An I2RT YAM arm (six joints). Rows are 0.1 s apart.
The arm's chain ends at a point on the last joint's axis. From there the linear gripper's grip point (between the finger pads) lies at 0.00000 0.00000 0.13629 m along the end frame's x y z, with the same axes.
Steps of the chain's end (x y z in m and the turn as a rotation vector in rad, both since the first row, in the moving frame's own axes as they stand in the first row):
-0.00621, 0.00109, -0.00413, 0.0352, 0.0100, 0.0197
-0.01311, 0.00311, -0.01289, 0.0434, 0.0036, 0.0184
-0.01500, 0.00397, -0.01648, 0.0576, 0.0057, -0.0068
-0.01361, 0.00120, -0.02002, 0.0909, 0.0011, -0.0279
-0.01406, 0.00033, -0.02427, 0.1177, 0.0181, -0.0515
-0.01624, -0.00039, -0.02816, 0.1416, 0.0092, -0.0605
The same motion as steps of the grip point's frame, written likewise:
-0.00480, -0.00369, -0.00422, 0.0352, 0.0100, 0.0197
-0.01257, -0.00280, -0.01302, 0.0434, 0.0036, 0.0184
-0.01425, -0.00388, -0.01671, 0.0576, 0.0057, -0.0068
-0.01363, -0.01117, -0.02058, 0.0909, 0.0011, -0.0279
-0.01201, -0.01573, -0.02524, 0.1177, 0.0181, -0.0515
-0.01557, -0.01965, -0.02953, 0.1416, 0.0092, -0.0605

